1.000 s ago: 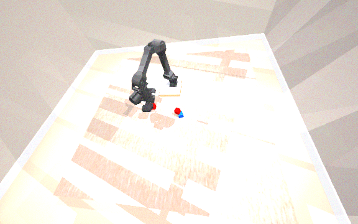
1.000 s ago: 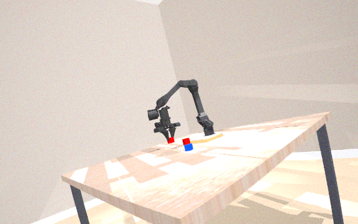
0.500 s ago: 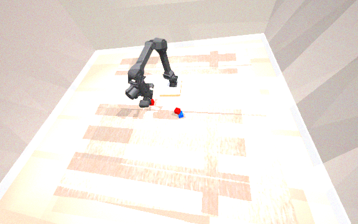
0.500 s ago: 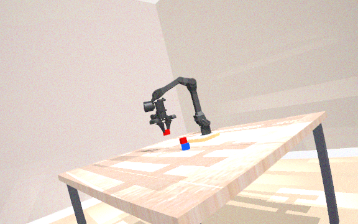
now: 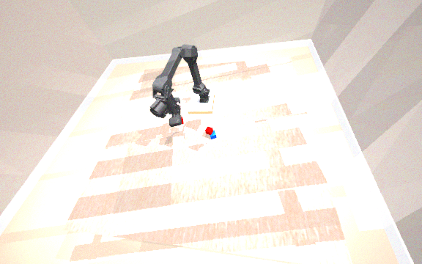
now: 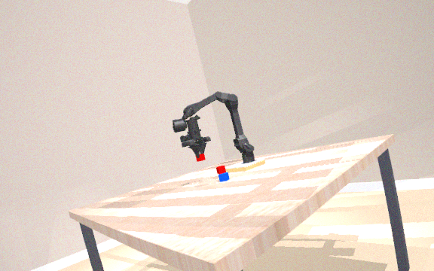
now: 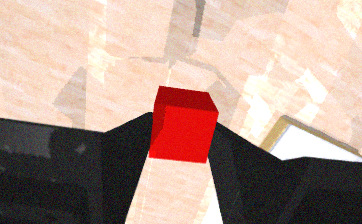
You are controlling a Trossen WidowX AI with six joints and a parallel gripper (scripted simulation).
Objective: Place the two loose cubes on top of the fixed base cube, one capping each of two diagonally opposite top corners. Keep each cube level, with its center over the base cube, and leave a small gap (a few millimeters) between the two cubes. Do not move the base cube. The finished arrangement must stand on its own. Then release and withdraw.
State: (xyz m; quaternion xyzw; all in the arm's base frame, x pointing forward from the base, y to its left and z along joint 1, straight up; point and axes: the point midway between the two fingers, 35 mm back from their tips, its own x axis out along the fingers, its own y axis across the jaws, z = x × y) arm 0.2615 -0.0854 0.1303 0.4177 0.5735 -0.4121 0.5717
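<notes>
My gripper tip is 2 cm short of the blue base cube, 18 cm to the right of it and 11 cm above it.
</notes>
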